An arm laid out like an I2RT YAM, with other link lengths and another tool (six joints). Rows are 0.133 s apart.
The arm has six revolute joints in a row. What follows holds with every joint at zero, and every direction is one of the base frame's.
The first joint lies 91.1 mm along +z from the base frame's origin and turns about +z.
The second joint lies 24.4 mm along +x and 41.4 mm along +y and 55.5 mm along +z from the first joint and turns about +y.
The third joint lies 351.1 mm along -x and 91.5 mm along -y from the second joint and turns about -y.
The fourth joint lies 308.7 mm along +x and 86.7 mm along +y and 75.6 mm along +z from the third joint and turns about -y.
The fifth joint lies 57 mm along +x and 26.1 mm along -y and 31.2 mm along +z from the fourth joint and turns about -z.
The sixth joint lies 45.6 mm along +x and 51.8 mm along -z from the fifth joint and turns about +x.
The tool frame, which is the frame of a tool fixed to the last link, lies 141 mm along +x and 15 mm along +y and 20 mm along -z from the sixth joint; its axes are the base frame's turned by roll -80.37, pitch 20.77 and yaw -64.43 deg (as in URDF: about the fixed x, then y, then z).
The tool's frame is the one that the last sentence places.
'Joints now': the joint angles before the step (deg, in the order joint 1, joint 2, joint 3, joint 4, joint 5, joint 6). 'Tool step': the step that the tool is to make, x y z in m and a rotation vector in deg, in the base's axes. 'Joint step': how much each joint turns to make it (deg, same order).
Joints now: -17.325, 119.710, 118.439, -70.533, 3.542, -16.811
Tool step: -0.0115, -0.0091, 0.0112, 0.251, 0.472, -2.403
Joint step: -1.255, -0.685, 1.066, -2.349, 0.264, 1.124
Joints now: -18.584, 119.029, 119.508, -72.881, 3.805, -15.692
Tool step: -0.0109, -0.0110, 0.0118, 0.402, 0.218, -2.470
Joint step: -1.558, -0.438, 1.563, -2.403, -0.020, 0.964
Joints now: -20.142, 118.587, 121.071, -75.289, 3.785, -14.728
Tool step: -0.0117, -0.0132, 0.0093, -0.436, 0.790, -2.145
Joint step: -1.521, -0.195, 1.497, -2.304, 0.841, 0.398
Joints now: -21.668, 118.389, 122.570, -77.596, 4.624, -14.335
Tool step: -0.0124, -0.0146, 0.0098, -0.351, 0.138, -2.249
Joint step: -1.858, -0.596, 0.933, -1.544, 0.473, 0.268
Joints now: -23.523, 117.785, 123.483, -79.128, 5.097, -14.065
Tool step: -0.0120, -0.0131, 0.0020, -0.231, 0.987, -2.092
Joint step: -1.637, -0.283, -0.001, -1.111, 0.720, 0.267
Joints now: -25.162, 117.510, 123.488, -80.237, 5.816, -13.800
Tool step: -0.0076, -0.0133, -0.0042, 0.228, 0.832, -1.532
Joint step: -1.668, 0.271, -0.327, -0.232, 0.118, -0.175
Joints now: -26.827, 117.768, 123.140, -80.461, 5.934, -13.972
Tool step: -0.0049, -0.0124, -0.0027, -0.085, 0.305, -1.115
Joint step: -1.428, 0.308, -0.029, 0.144, 0.129, -0.360
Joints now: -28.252, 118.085, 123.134, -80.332, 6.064, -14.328
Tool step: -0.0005, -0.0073, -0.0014, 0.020, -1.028, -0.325
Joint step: -0.963, -0.336, -0.833, 1.437, -0.661, -0.484
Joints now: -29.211, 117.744, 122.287, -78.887, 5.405, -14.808
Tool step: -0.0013, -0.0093, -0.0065, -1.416, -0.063, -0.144
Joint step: -0.562, -0.476, -2.061, 2.413, 1.039, -0.739
